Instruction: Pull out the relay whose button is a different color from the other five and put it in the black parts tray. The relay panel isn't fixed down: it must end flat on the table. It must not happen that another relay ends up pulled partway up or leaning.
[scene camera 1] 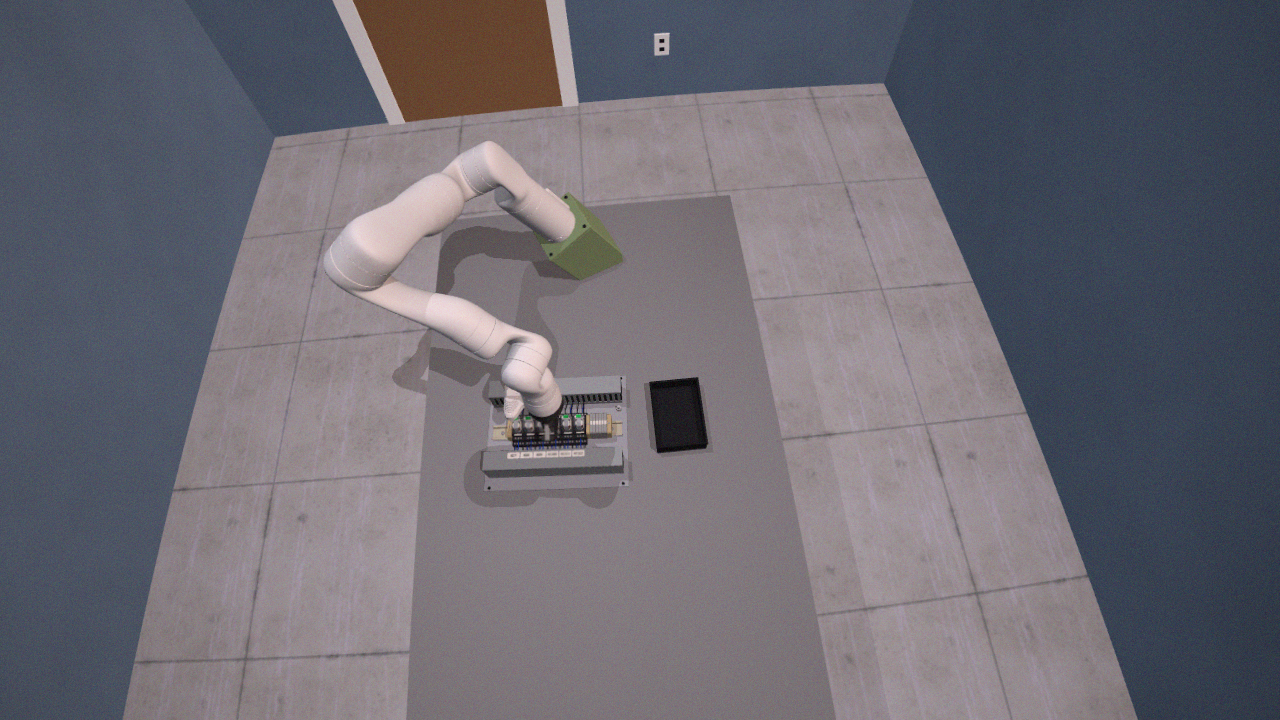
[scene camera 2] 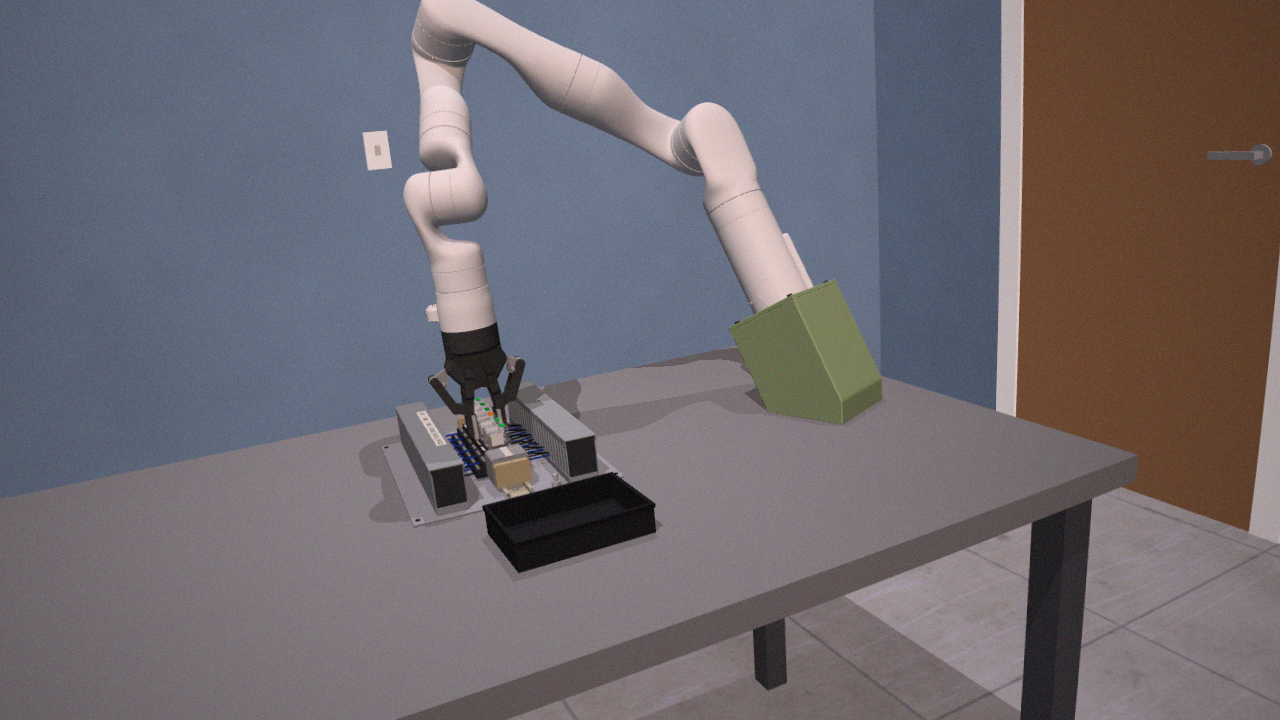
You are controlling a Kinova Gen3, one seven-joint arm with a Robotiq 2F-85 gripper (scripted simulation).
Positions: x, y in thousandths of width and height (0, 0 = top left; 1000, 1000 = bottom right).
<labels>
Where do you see a black parts tray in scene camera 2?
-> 480, 712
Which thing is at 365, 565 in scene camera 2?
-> My gripper.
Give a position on a black parts tray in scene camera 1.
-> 531, 590
</labels>
